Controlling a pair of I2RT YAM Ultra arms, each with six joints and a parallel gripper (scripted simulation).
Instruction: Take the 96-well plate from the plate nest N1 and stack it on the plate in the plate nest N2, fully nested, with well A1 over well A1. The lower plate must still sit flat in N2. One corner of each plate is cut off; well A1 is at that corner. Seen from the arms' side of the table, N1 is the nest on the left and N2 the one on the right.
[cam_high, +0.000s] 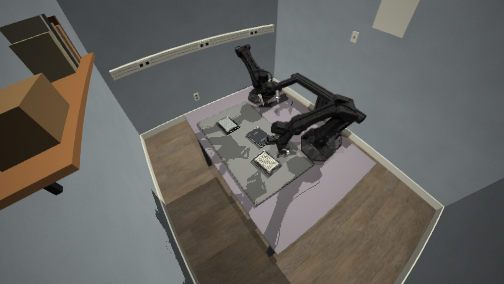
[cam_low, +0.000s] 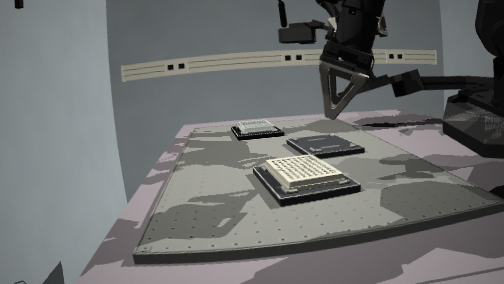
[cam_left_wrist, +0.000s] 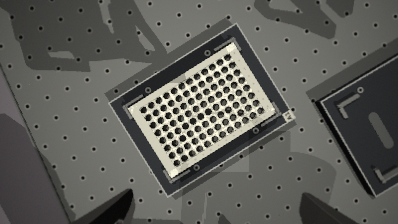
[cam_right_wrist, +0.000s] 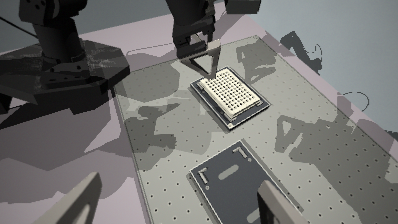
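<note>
My left gripper is now 10 cm above the white 96-well plate, 5 cm short of it and 1 cm to the left of it.
</note>
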